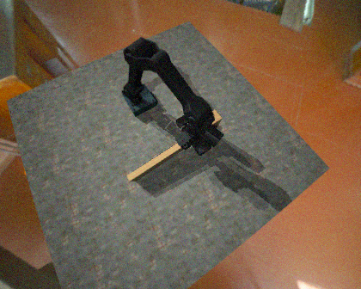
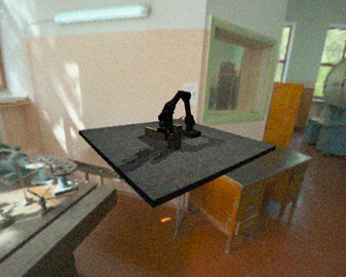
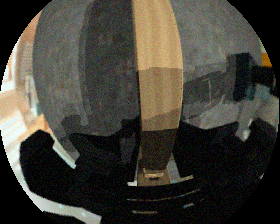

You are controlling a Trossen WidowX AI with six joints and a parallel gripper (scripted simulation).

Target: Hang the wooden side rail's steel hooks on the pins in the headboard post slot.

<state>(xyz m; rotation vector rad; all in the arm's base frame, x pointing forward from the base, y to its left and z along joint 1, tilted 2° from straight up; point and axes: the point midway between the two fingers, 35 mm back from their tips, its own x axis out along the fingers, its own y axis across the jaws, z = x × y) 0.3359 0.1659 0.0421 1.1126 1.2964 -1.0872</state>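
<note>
My gripper tip is now 20 mm past the headboard post, 100 mm to the right of it and 40 mm below it.
</note>
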